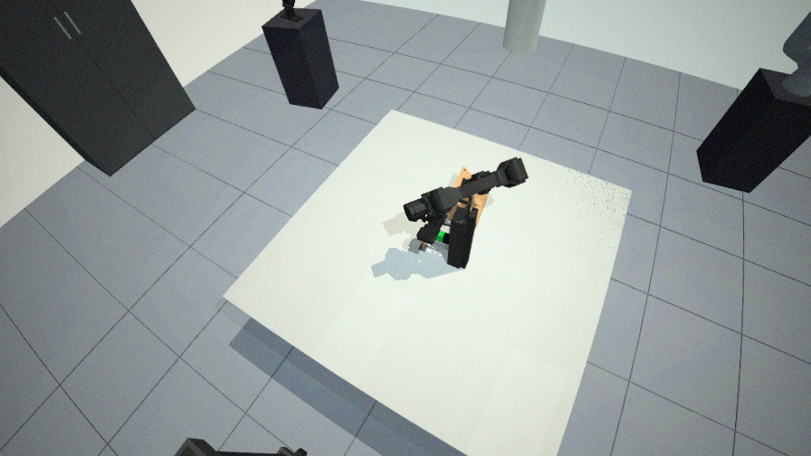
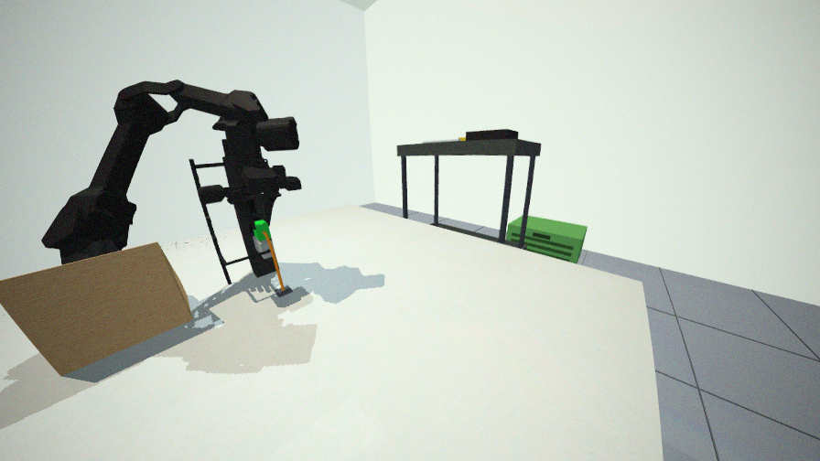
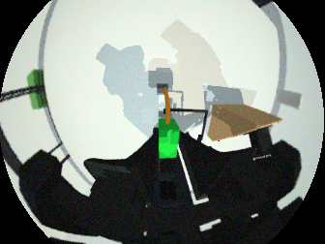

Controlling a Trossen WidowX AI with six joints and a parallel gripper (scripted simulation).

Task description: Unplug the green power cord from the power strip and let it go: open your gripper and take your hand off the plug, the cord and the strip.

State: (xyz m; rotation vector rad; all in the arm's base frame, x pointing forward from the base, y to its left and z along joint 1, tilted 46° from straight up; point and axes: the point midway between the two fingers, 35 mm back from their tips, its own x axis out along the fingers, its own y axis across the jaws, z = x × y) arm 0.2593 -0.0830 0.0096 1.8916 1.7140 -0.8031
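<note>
My gripper tip is now 30 mm to the right of the green plug. The rest, counted from my gripper tip: grey piece (140 mm below, 50 mm to the right, 10 mm behind).
</note>
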